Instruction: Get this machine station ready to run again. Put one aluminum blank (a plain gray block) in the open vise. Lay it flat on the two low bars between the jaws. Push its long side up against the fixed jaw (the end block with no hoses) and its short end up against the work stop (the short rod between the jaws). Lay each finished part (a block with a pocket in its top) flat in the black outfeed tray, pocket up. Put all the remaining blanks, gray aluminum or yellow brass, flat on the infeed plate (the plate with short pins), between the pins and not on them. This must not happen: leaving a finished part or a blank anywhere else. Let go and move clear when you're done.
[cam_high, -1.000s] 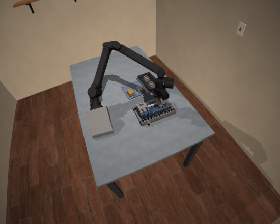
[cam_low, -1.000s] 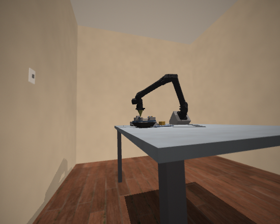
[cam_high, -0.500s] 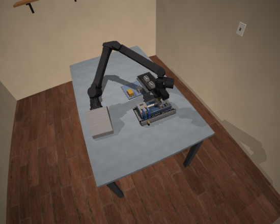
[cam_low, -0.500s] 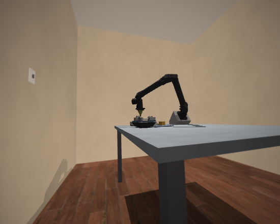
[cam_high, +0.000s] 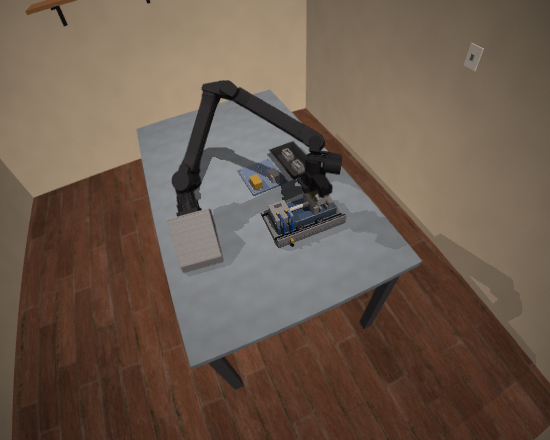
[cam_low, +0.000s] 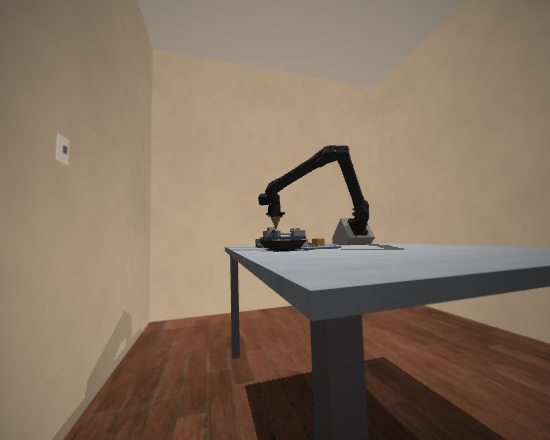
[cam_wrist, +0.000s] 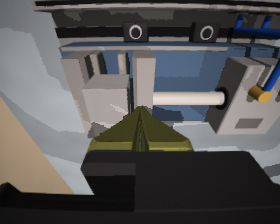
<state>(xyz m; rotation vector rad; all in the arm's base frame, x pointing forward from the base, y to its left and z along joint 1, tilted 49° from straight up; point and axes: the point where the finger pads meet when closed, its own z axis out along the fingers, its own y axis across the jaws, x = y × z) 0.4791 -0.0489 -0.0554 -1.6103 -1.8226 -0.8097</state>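
Right now my hand is 7 cm above the blue vise base and 4 cm past it. The rest, counted from my hand: yellow brass blank (24 cm to the left, 18 cm behind, 9 cm below).
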